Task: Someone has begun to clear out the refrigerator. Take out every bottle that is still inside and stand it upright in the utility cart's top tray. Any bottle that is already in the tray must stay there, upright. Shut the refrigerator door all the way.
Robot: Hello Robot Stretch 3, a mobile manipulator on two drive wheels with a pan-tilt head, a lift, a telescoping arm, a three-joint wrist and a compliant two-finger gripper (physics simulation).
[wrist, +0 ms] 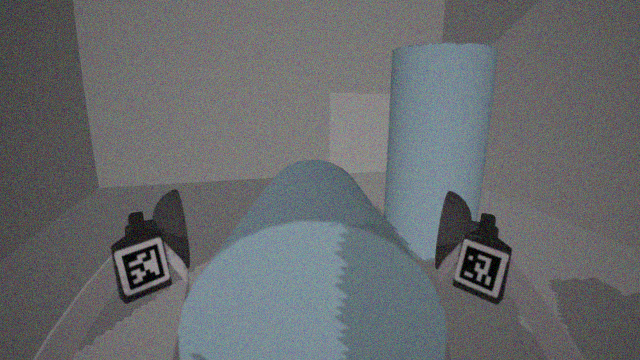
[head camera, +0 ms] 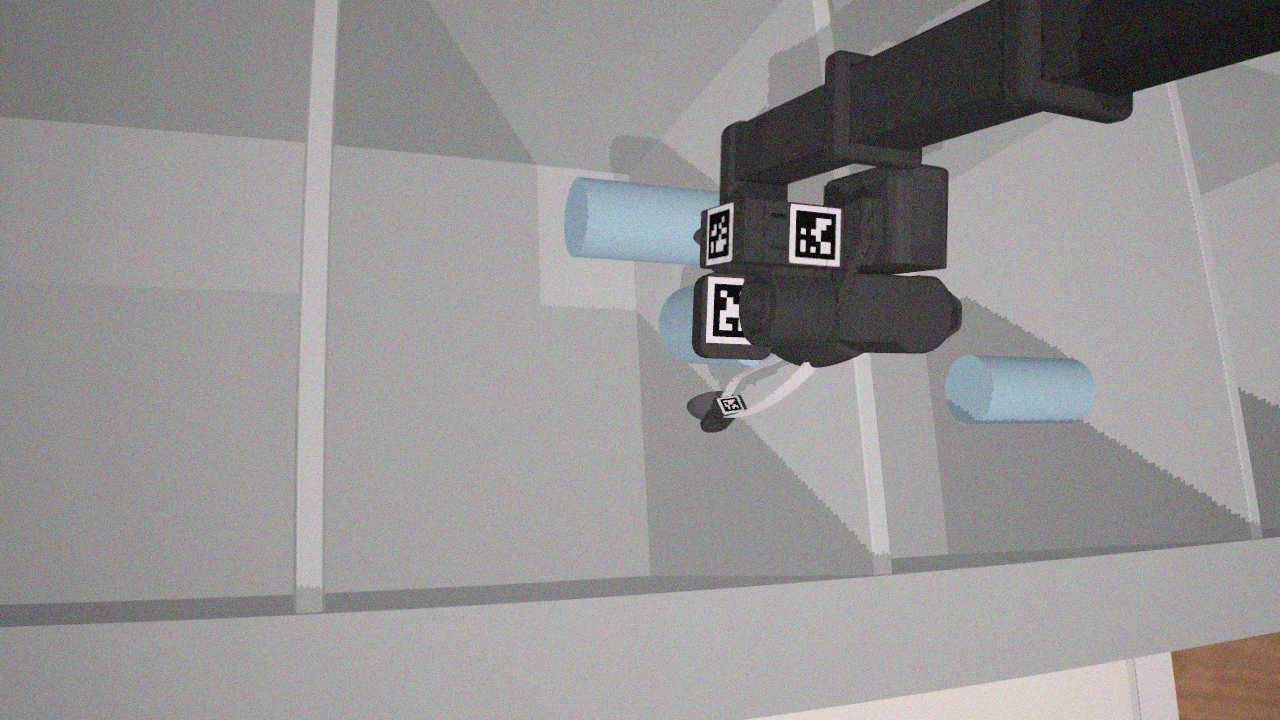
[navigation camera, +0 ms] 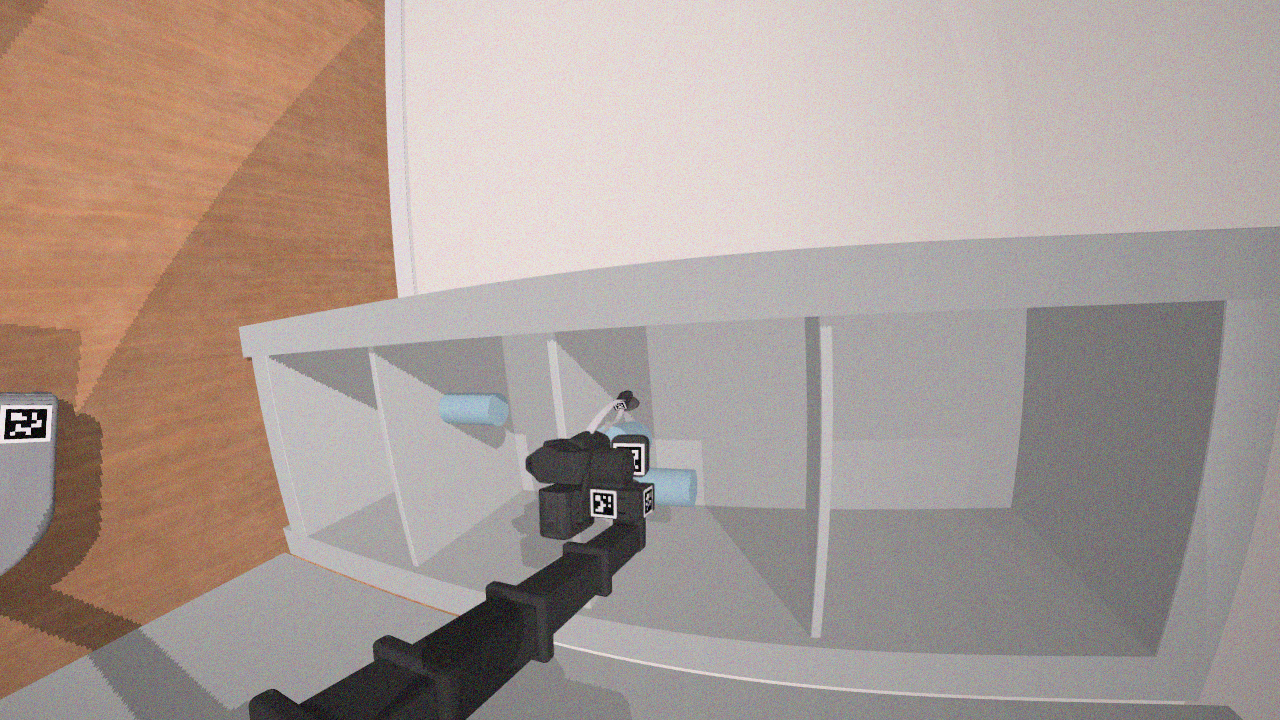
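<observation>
My gripper is inside the open refrigerator, shut on a light blue bottle. This bottle is tipped, its flat near end facing the wrist camera and its far end pointing inward. A finger stands on each side of it; the hand hides part of it in the head view. A second blue bottle stands upright in the same compartment, right of the fingers in the wrist view. A third blue bottle stands upright one compartment lower. The cart does not show.
Shelf edges divide the refrigerator, and its frame borders the opening. The open door spreads below the arm in the navigation view. A tagged part of my base is at the left, above the wooden floor.
</observation>
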